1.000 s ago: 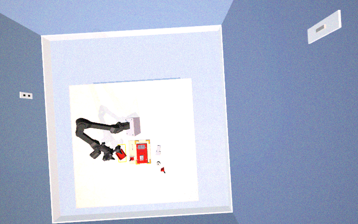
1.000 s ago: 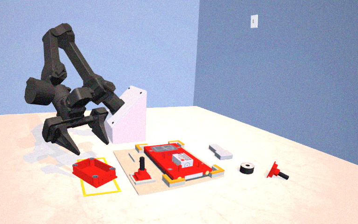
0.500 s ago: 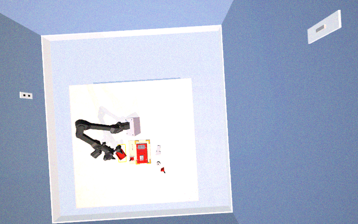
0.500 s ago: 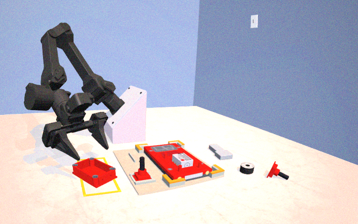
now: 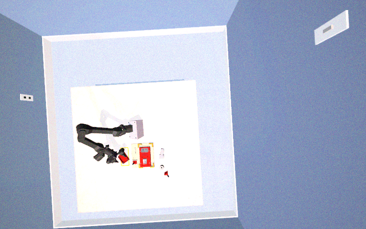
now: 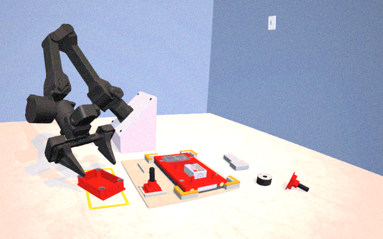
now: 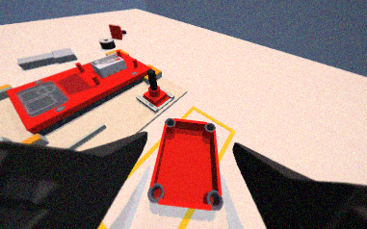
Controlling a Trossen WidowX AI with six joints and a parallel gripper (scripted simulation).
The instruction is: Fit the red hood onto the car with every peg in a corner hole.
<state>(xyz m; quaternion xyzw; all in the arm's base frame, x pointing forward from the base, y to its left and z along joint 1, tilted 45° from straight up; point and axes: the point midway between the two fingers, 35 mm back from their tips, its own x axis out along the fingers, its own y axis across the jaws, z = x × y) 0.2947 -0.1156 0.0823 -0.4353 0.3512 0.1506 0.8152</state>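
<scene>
Right now my gripper tip is 40 mm above the red hood. Also, from my gripper tip: black post (100 mm to the left, 40 mm ahead, 10 mm below); then black wheel (390 mm to the left, 100 mm ahead, 40 mm below); then white engine block (220 mm to the left, 30 mm ahead, 20 mm below).
</scene>
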